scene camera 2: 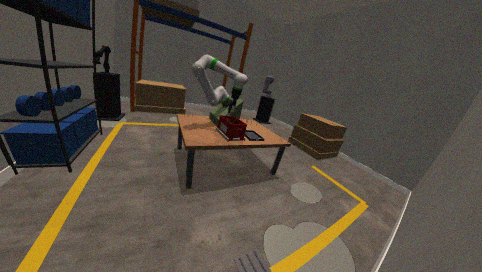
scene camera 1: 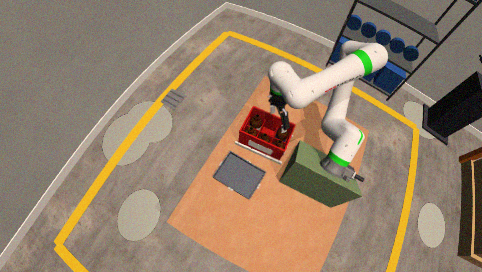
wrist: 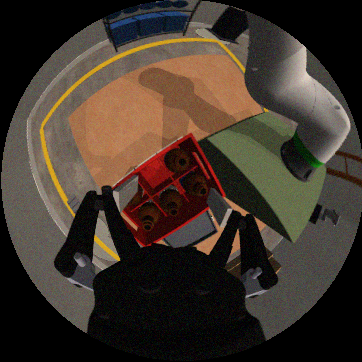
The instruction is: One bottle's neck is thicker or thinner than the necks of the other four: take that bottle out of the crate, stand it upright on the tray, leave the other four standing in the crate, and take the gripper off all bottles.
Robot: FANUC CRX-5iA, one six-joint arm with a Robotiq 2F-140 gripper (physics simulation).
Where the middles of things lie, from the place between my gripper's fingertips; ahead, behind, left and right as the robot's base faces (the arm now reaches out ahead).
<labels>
Right now my hand is 140 mm above the red crate [scene camera 1: 272, 122], 40 mm short of it and 30 mm to the right of it. Also, from my hand: grey tray [scene camera 1: 238, 174]: 300 mm to the left, 210 mm below, 50 mm ahead.
</labels>
